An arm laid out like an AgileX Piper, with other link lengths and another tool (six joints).
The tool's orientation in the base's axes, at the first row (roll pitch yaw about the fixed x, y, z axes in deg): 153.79, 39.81, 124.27
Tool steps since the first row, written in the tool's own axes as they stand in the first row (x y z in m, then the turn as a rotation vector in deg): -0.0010, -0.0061, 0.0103, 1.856, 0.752, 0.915; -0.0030, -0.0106, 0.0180, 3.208, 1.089, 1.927; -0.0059, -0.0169, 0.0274, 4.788, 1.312, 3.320; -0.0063, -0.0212, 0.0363, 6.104, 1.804, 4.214; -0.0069, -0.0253, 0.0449, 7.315, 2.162, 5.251
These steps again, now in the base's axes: 0.0040, -0.0075, -0.0085, 0.265, 1.527, -1.564; 0.0075, -0.0138, -0.0141, 0.573, 2.406, -3.013; 0.0116, -0.0224, -0.0208, 0.978, 3.259, -4.908; 0.0154, -0.0279, -0.0282, 1.311, 4.255, -6.200; 0.0192, -0.0332, -0.0351, 1.710, 5.054, -7.569
